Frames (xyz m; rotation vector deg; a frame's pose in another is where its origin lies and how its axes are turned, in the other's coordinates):
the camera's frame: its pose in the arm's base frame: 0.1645 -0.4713 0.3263 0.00 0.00 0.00
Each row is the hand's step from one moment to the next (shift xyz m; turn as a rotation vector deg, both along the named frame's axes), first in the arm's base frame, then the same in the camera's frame.
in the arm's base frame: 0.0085 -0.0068 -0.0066 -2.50 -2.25 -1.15
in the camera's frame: 0.0085 -0.0068 -0.0066 -2.50 -2.25 -1.15
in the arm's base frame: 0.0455 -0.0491 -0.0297 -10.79 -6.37 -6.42
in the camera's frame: 0.0455 -0.0491 -0.0297 -10.79 -6.37 -6.42
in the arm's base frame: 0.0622 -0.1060 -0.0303 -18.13 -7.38 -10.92
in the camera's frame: 0.0622 -0.1060 -0.0303 -18.13 -7.38 -10.92
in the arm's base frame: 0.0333 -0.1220 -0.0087 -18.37 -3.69 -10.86
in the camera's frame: 0.0333 -0.1220 -0.0087 -18.37 -3.69 -10.86
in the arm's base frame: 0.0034 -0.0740 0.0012 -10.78 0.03 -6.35
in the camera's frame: 0.0034 -0.0740 0.0012 -10.78 0.03 -6.35
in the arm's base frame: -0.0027 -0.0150 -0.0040 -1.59 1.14 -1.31
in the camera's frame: -0.0027 -0.0150 -0.0040 -1.59 1.14 -1.31
